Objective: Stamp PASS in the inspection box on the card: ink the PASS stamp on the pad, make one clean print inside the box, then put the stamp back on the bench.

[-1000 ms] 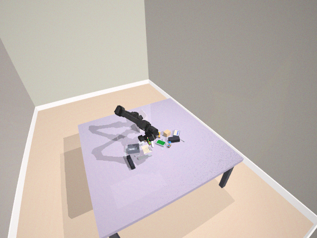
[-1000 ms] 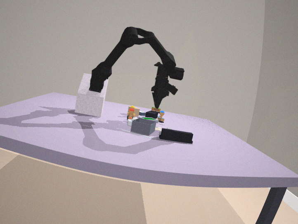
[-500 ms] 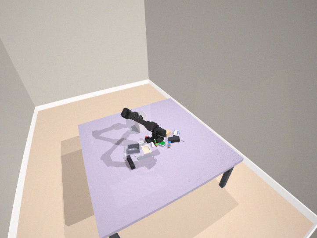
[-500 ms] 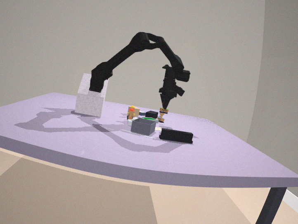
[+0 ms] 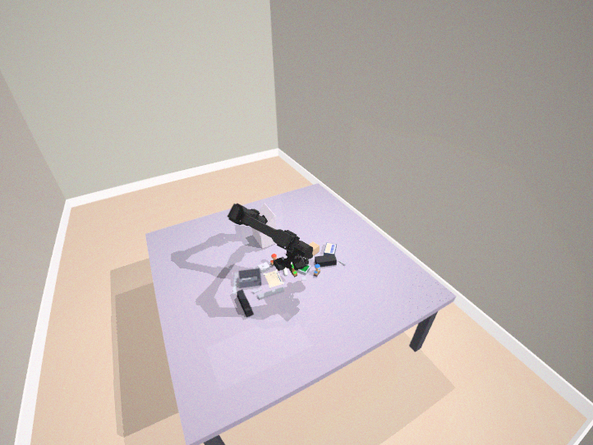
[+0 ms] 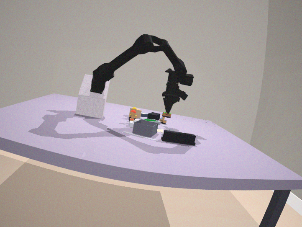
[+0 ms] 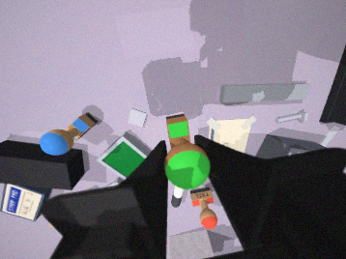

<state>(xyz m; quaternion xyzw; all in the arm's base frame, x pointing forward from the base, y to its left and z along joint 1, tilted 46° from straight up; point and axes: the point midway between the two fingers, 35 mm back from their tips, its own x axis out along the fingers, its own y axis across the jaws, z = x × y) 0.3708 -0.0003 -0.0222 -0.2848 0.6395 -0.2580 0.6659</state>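
Now: the green ink pad 7 cm behind my gripper tip, 7 cm to the left of it and 7 cm below it. From my gripper tip the other things lie so: blue-knobbed stamp: 13 cm to the left, 6 cm below; green-knobbed stamp: right at my gripper tip; cream card: 7 cm behind, 9 cm to the right, 8 cm below.
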